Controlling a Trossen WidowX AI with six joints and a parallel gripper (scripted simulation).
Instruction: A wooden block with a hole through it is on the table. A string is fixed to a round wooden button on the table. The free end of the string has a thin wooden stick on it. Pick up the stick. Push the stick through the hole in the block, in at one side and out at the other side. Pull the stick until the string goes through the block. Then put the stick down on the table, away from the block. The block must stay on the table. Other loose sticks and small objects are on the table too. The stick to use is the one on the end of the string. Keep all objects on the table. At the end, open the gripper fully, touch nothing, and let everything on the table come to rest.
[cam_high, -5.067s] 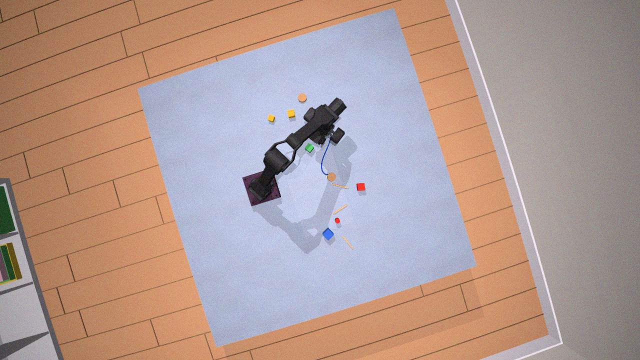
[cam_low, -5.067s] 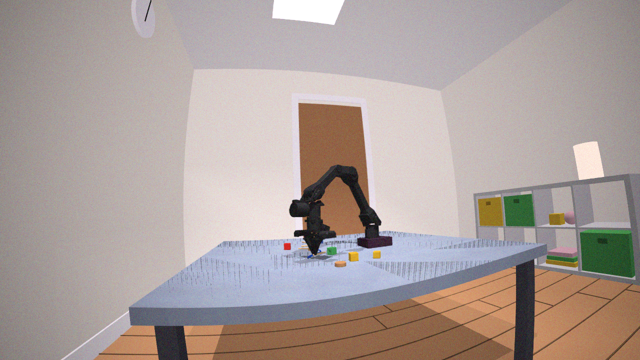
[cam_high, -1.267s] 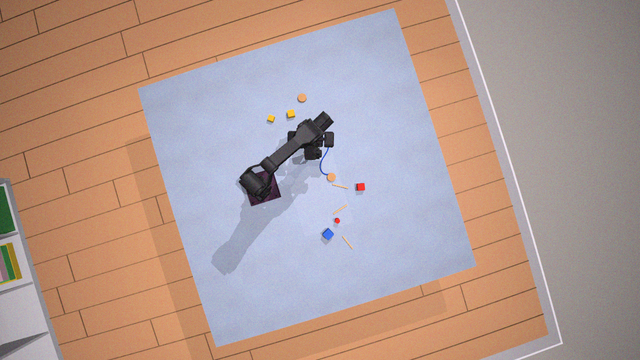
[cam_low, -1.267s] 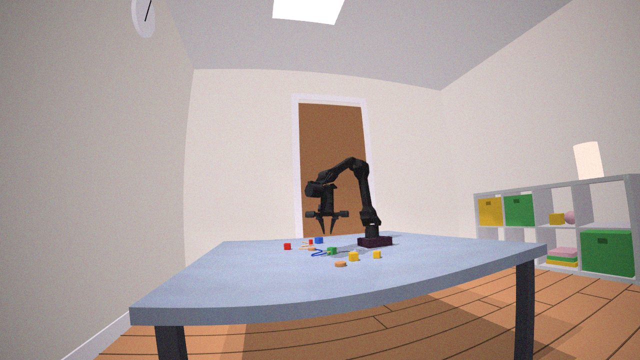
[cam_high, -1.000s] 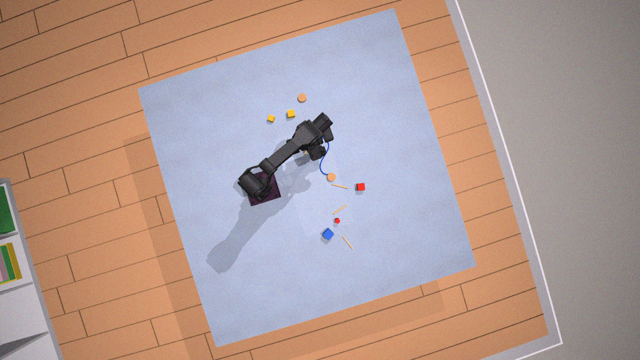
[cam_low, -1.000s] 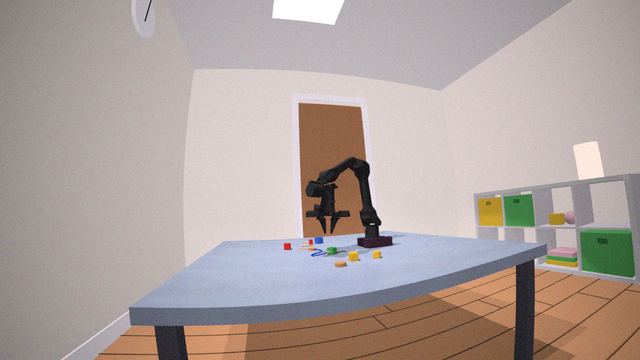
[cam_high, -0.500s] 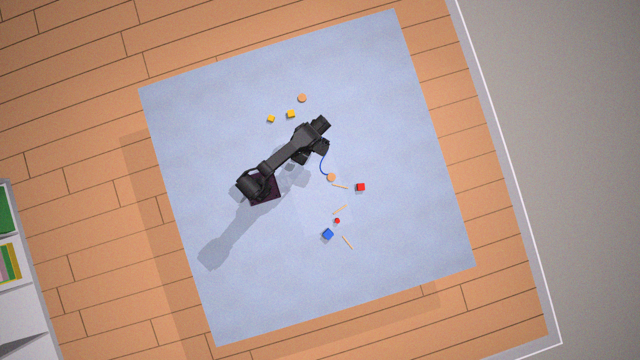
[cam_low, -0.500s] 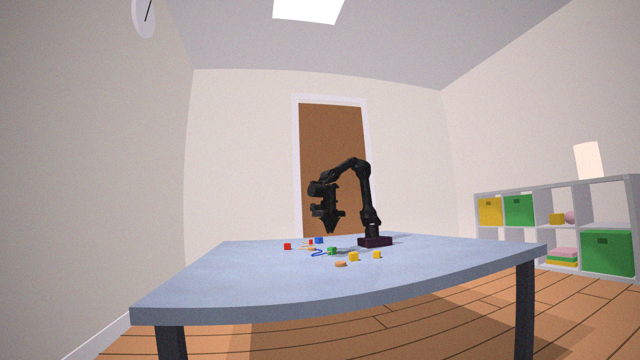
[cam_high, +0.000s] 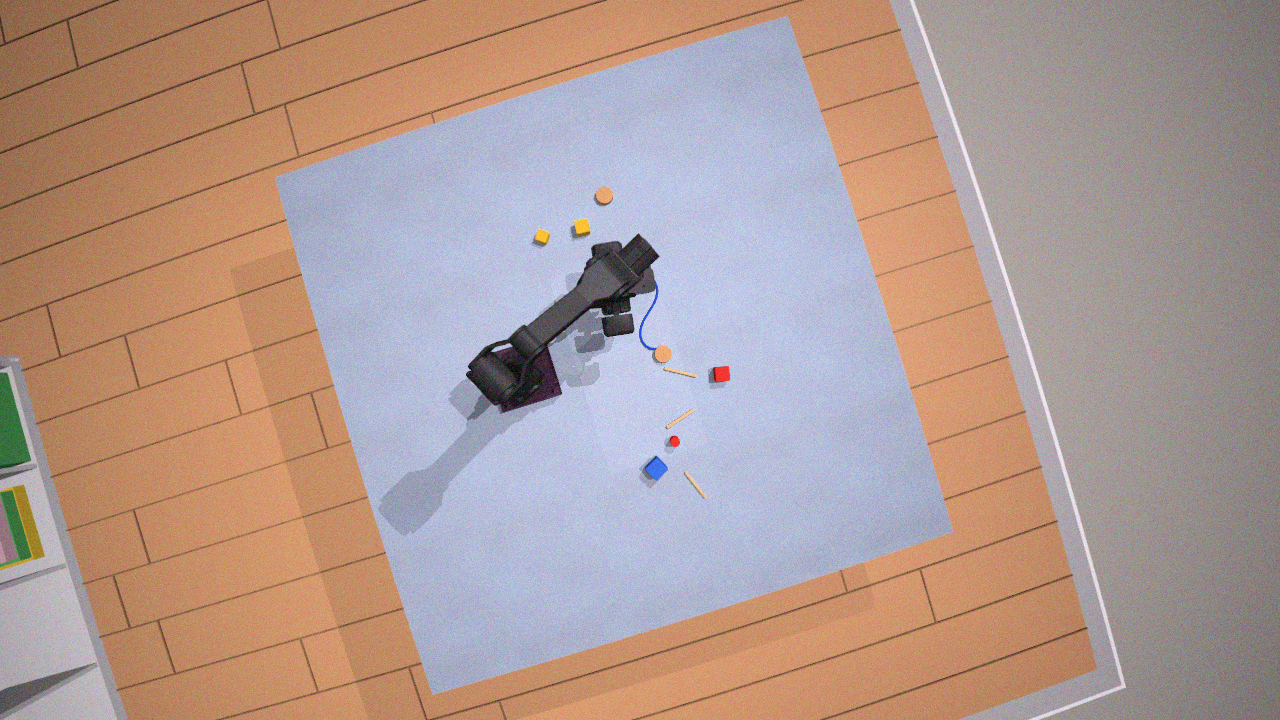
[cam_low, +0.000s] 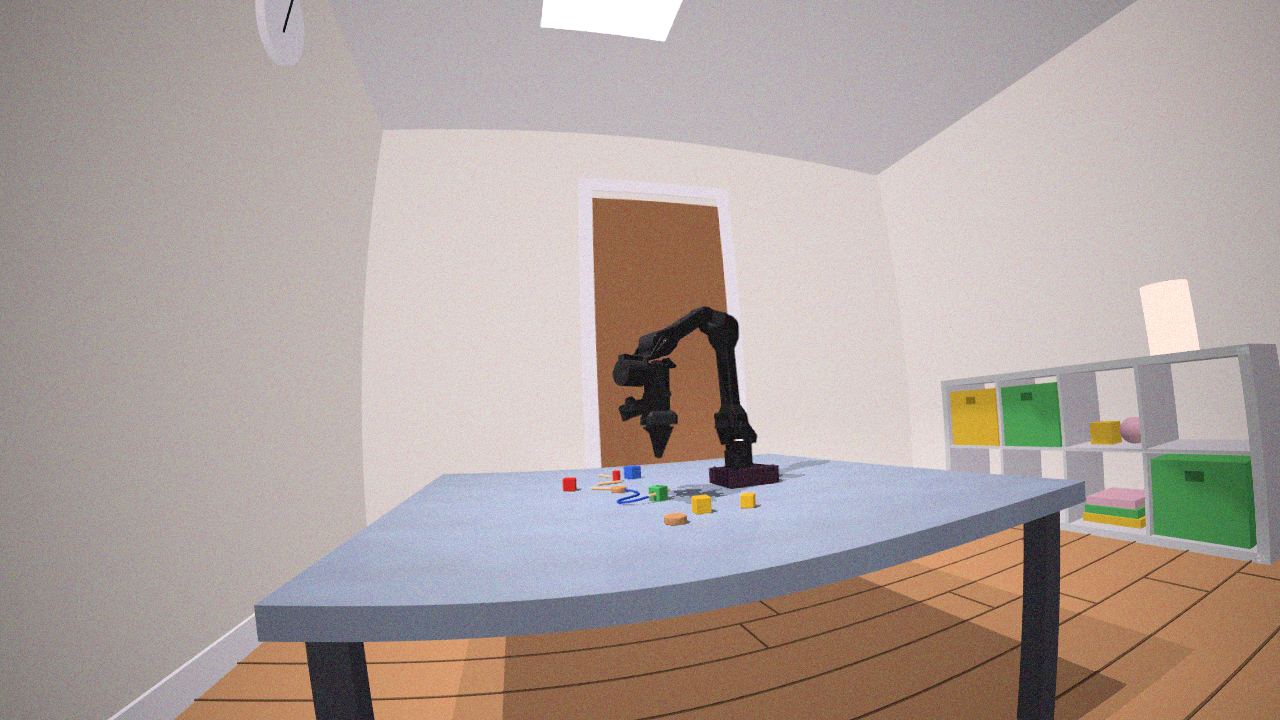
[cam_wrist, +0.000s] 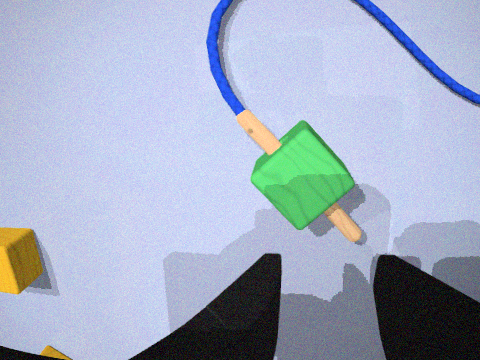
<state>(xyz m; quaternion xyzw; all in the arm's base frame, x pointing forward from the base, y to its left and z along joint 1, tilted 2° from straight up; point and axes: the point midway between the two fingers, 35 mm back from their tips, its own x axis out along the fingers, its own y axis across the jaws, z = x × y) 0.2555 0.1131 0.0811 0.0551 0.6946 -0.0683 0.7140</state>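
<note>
The green block lies 80 mm below my gripper tip. Round my gripper tip: red cube: 240 mm to the right, 170 mm ahead, 80 mm below; then thin wooden stick: 80 mm below, 20 mm ahead, 10 mm to the left; then round wooden button: 160 mm to the right, 90 mm below, 60 mm ahead.
</note>
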